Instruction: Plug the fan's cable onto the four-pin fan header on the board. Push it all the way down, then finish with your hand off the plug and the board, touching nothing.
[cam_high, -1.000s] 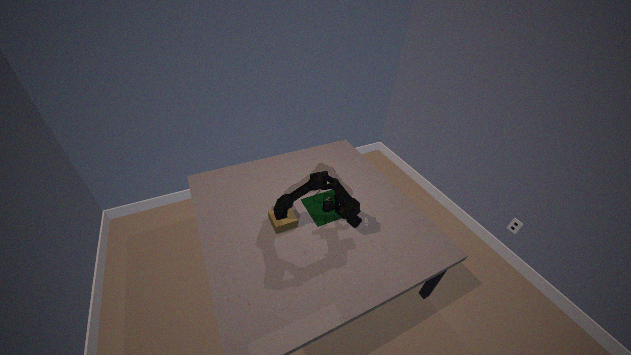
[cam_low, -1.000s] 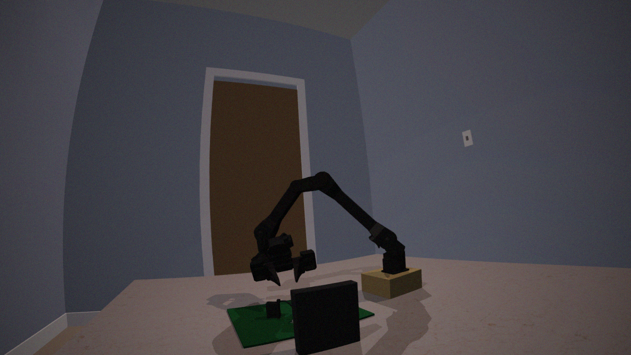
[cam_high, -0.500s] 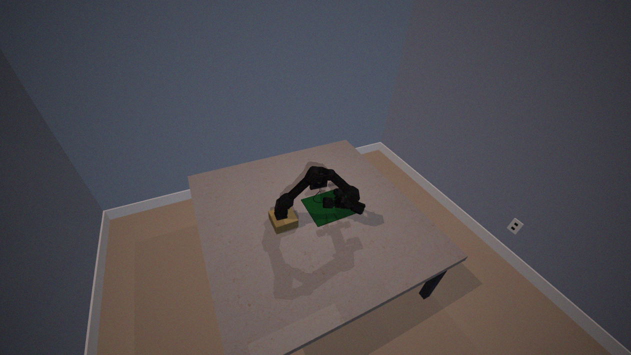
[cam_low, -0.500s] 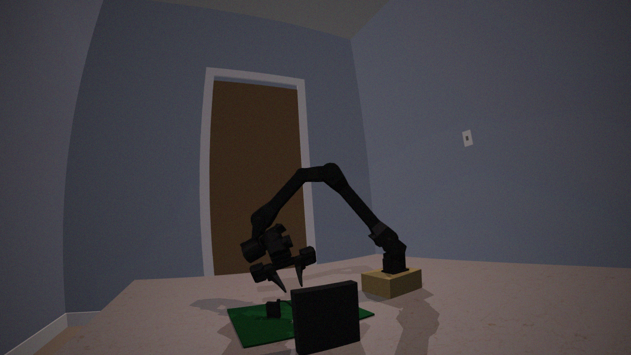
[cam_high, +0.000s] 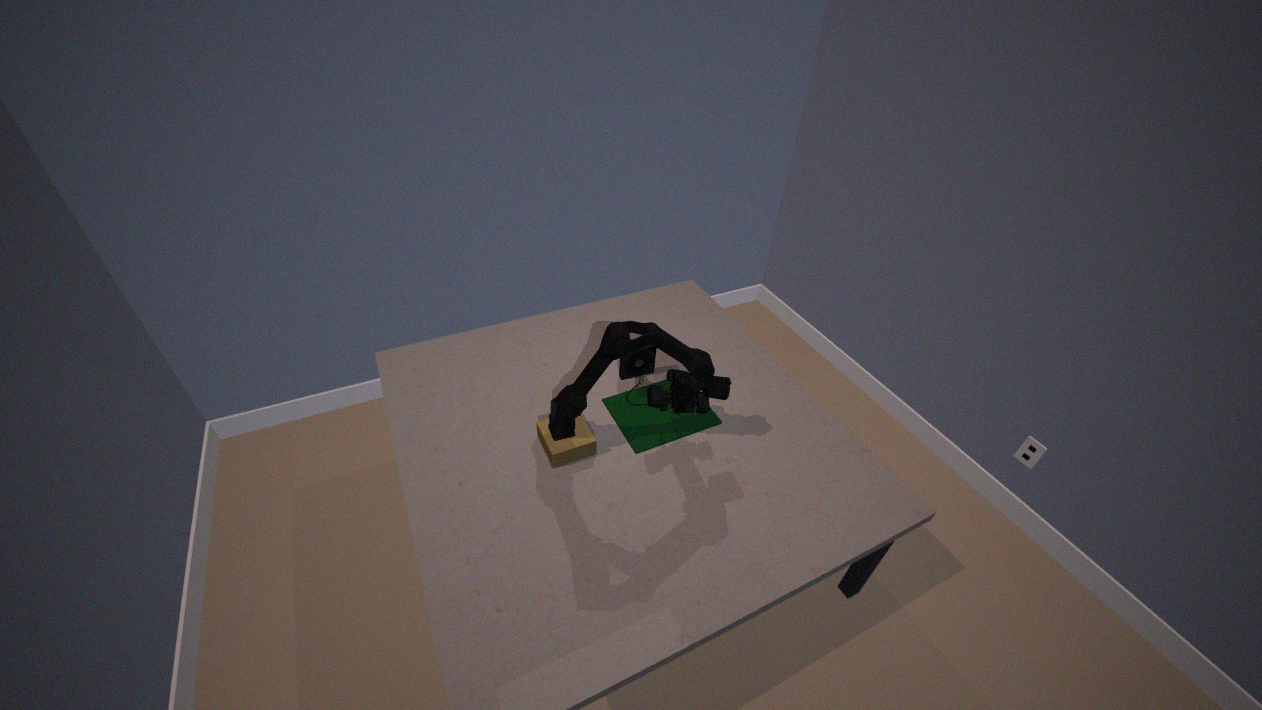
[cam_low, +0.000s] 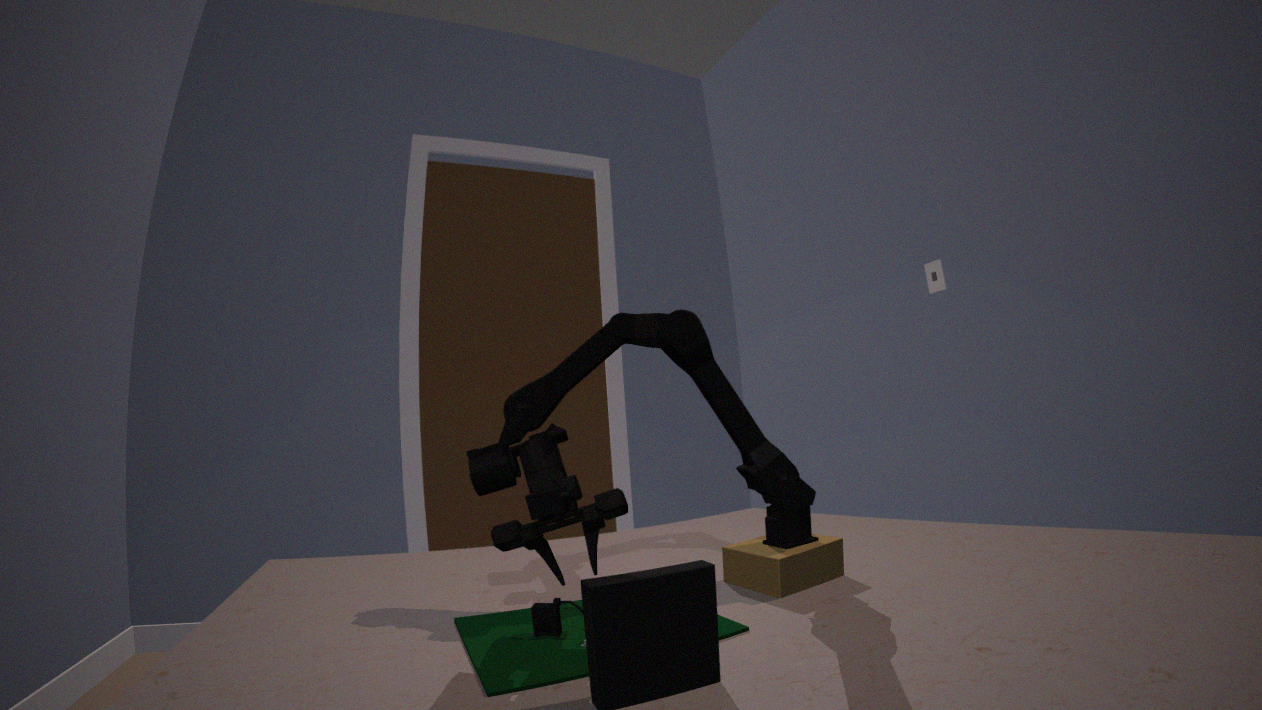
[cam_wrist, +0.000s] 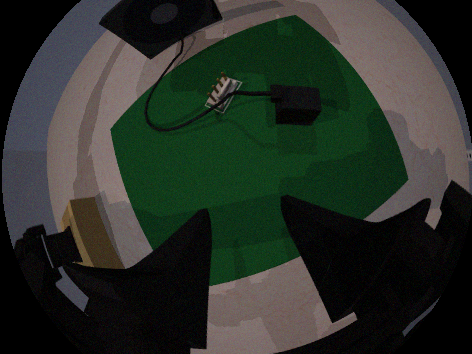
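The black fan plug is 6 cm ahead of my gripper tip, 5 cm to the left of it and 3 cm below it. From my gripper tip the other things lie so: green board 1 cm ahead, 5 cm to the left, 7 cm below; black fan 23 cm to the left; pale four-pin header 1 cm ahead, 10 cm to the left, 5 cm below.
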